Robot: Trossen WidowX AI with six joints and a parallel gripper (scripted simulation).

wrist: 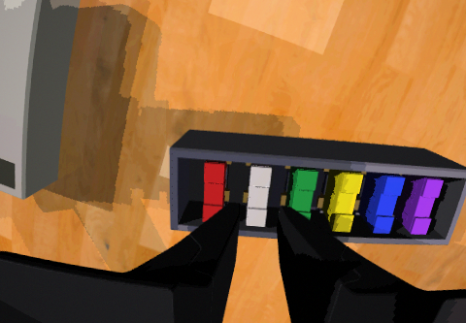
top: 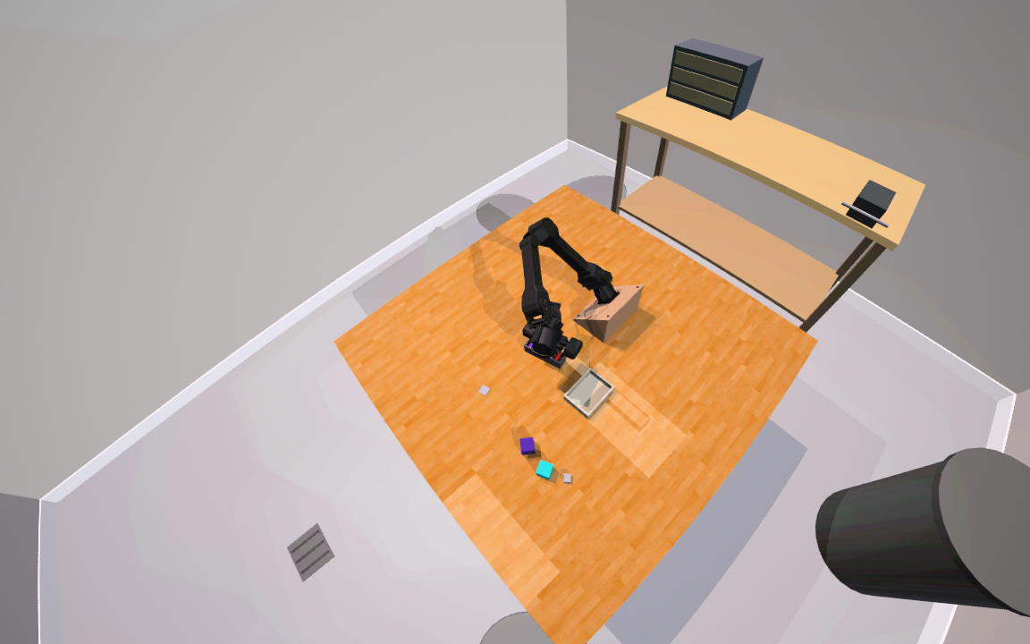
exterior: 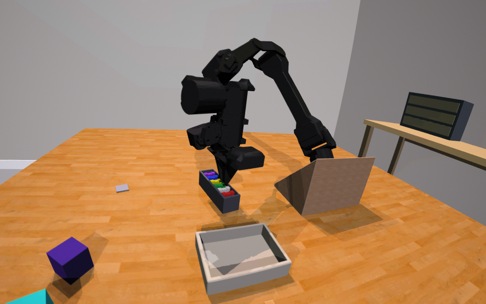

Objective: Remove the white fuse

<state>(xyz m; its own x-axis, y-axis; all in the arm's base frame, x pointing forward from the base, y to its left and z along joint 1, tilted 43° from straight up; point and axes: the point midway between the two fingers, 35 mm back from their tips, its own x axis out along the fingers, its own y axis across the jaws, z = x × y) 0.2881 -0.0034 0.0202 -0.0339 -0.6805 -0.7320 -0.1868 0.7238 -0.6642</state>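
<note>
Now: gripper tip 3 cm above the white fuse. Round my gripper tip: grey tray (17 cm to the left, 5 cm below, 2 cm ahead); purple cube (28 cm ahead, 14 cm to the left, 4 cm below); small grey tile (24 cm ahead, 9 cm to the right, 6 cm below).
</note>
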